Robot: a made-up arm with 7 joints. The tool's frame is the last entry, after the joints. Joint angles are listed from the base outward.
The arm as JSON. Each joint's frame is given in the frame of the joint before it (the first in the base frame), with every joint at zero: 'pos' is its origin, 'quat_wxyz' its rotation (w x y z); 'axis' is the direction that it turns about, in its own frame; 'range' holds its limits. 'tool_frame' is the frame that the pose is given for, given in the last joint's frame.
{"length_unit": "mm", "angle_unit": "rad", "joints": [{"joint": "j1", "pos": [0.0, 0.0, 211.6], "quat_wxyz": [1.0, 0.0, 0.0, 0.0], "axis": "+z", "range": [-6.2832, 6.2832]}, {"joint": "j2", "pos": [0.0, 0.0, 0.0], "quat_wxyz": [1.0, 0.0, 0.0, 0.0], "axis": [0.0, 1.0, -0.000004], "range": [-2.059, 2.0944]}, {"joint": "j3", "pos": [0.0, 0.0, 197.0], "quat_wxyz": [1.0, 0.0, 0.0, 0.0], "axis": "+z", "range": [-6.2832, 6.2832]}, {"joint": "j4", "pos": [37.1, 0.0, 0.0], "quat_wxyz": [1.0, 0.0, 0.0, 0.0], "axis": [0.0, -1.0, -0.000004], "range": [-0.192, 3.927]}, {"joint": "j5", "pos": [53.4, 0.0, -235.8], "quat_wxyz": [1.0, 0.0, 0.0, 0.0], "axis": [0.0, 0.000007, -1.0], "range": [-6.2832, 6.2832]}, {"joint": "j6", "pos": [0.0, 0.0, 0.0], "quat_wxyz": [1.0, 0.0, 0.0, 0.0], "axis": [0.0, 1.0, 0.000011], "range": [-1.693, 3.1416]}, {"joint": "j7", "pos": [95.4, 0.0, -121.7], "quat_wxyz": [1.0, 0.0, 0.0, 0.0], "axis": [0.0, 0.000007, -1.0], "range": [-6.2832, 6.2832]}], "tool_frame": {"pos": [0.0, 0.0, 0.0], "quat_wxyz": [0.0, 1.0, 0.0, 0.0]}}
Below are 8 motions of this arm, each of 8 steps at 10 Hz.
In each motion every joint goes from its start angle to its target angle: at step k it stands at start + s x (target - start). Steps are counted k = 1, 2, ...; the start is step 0. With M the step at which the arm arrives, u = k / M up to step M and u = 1 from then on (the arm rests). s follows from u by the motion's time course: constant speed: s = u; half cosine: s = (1 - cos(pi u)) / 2; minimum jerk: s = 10 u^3 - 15 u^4 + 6 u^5.
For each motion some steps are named. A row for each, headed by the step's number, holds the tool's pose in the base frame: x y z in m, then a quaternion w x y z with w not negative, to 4 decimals.
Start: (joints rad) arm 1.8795 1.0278 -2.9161 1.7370 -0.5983 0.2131 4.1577
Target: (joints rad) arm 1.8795 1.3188 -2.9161 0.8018 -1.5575 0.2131 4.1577
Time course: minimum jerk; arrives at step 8
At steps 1, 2, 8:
1: 0.0834 0.1511 0.7167 0.8792 0.1720 0.2227 -0.3845
2: 0.0967 0.1330 0.7070 0.8530 0.1814 0.2410 -0.4258
8: 0.1676 -0.0556 0.5158 0.4784 0.1547 0.4557 -0.7346

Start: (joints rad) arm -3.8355 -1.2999 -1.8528 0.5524 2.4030 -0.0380 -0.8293
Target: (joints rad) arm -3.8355 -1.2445 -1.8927 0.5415 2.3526 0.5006 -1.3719
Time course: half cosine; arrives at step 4
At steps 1, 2, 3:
1: 0.0592 0.1964 0.0640 0.3444 -0.6550 0.4981 0.4519
2: 0.0738 0.2171 0.0673 0.4598 -0.6556 0.4467 0.3991
3: 0.0908 0.2348 0.0739 0.5643 -0.6474 0.3946 0.3267

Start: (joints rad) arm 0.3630 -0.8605 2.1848 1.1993 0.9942 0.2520 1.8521
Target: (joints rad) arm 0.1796 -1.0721 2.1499 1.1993 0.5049 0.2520 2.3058
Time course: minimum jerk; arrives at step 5
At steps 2, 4, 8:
2: -0.3413 0.2855 0.1390 0.3025 -0.9500 -0.0406 0.0661
4: -0.3075 0.3224 0.1079 0.3457 -0.9373 0.0033 -0.0453
8: -0.3038 0.3255 0.1047 0.3494 -0.9353 0.0071 -0.0555

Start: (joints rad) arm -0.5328 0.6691 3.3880 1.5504 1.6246 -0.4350 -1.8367
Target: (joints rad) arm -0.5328 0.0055 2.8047 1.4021 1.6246 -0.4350 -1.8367
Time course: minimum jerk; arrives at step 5
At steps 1, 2, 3, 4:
1: -0.1040 0.1331 0.6162 0.7942 -0.1702 -0.4512 -0.3697
2: -0.1291 0.2110 0.5672 0.7165 -0.2397 -0.5243 -0.3929
3: -0.1369 0.2994 0.4813 0.5833 -0.3215 -0.6108 -0.4283
4: -0.1227 0.3449 0.4178 0.4750 -0.3668 -0.6580 -0.4549

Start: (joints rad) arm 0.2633 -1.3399 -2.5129 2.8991 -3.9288 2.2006 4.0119
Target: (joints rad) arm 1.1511 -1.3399 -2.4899 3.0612 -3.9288 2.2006 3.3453
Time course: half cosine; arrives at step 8
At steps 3, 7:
3: -0.3420 -0.2536 0.4410 0.7258 0.0834 0.3433 0.5902
7: -0.1559 -0.3749 0.4599 0.6930 -0.1108 0.3750 0.6056

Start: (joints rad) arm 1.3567 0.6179 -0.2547 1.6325 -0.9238 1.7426 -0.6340
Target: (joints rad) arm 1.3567 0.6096 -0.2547 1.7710 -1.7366 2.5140 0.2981
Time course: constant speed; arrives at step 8
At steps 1, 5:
1: 0.2725 0.3027 0.2057 0.6224 0.4882 0.5921 -0.1540
5: 0.2811 0.2783 0.3008 0.7985 0.5441 0.2557 0.0309

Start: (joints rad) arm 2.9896 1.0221 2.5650 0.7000 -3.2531 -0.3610 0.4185
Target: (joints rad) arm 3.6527 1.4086 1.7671 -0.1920 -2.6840 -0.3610 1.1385
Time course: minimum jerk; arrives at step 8
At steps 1, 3, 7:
1: 0.1381 -0.1302 0.2809 0.5836 0.4516 0.6595 0.1432
3: 0.1451 -0.0665 0.2299 0.4335 0.5492 0.6137 0.3657
7: 0.0493 0.1336 0.2327 0.2948 -0.6218 -0.4012 -0.6046

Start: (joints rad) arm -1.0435 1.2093 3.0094 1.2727 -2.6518 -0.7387 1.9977
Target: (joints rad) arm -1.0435 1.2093 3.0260 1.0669 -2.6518 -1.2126 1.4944
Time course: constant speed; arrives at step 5
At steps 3, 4, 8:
3: -0.0624 0.0137 0.4192 0.4508 0.1280 -0.7365 -0.4878
4: -0.0598 0.0056 0.4020 0.4129 0.1843 -0.7650 -0.4586
8: -0.0556 -0.0034 0.3867 0.3780 0.2428 -0.7861 -0.4245

